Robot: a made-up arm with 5 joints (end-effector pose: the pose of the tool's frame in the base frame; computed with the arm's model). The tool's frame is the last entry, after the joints.
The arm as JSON. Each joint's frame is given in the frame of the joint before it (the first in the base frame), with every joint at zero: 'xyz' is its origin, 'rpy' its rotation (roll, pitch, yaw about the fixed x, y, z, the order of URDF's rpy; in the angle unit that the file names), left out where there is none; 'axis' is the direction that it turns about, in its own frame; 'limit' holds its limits. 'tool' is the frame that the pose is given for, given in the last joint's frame.
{
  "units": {
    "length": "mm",
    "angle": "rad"
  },
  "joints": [
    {
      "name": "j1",
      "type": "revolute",
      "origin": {
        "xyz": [
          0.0,
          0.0,
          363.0
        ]
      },
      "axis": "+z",
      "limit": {
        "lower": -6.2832,
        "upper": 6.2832
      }
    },
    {
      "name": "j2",
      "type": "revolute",
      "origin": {
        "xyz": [
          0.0,
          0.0,
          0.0
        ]
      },
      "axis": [
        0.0,
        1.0,
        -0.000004
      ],
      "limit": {
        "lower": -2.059,
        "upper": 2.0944
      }
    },
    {
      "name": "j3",
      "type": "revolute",
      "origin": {
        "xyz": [
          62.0,
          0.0,
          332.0
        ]
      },
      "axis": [
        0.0,
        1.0,
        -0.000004
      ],
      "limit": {
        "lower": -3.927,
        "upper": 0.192
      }
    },
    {
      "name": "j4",
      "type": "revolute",
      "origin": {
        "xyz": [
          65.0,
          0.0,
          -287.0
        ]
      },
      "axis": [
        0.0,
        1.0,
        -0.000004
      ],
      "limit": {
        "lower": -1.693,
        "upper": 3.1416
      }
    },
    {
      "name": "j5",
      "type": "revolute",
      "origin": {
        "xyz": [
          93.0,
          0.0,
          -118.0
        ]
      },
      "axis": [
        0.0,
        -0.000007,
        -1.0
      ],
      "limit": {
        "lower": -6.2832,
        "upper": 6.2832
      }
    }
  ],
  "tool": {
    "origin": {
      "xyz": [
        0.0,
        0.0,
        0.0
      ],
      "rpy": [
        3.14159,
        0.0,
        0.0
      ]
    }
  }
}
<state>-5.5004 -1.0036 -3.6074 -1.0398 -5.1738</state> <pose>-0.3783 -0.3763 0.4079 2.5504 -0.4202 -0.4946</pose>
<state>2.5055 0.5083 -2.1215 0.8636 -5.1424</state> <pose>-0.5214 0.3851 0.6770 -1.8667 -1.5168 0.2362</pose>
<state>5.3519 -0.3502 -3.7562 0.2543 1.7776</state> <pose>-0.2841 0.3820 0.8350 0.1902 -0.8655 -2.1778</pose>
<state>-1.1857 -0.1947 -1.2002 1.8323 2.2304</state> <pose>0.1220 -0.3010 0.5682 -0.3929 -2.8449 -0.5532</pose>
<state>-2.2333 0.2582 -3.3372 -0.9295 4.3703</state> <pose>0.0322 0.0413 0.9641 -0.8909 0.1440 -0.9388</pose>
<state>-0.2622 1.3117 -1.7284 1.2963 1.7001</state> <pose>0.4643 -0.1246 0.0051 1.3488 -2.0160 -0.8588</pose>
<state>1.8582 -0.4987 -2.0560 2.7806 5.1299</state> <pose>-0.0183 0.0620 0.8234 0.1980 3.0401 -0.3243</pose>
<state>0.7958 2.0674 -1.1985 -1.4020 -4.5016</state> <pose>0.1576 0.1609 -0.1390 -2.3103 1.2409 -0.1993</pose>
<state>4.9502 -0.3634 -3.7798 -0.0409 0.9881</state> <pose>-0.1144 0.4720 0.7744 -0.5710 1.3128 2.4561</pose>
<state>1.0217 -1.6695 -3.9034 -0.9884 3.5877</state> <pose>-0.1840 -0.3007 0.0441 -0.8295 2.8024 0.2740</pose>
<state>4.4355 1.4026 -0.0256 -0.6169 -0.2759</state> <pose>-0.0150 -0.0526 0.0888 -1.7217 1.7234 0.4742</pose>
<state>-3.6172 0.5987 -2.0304 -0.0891 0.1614</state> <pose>-0.5815 0.2995 0.7139 -0.5092 -1.5444 -0.2420</pose>
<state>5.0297 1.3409 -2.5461 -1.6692 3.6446</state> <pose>0.1779 -0.5417 0.4748 0.2105 0.1747 -0.7459</pose>
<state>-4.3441 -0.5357 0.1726 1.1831 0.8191</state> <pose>-0.0085 0.0221 0.2864 1.9737 1.2374 -0.1929</pose>
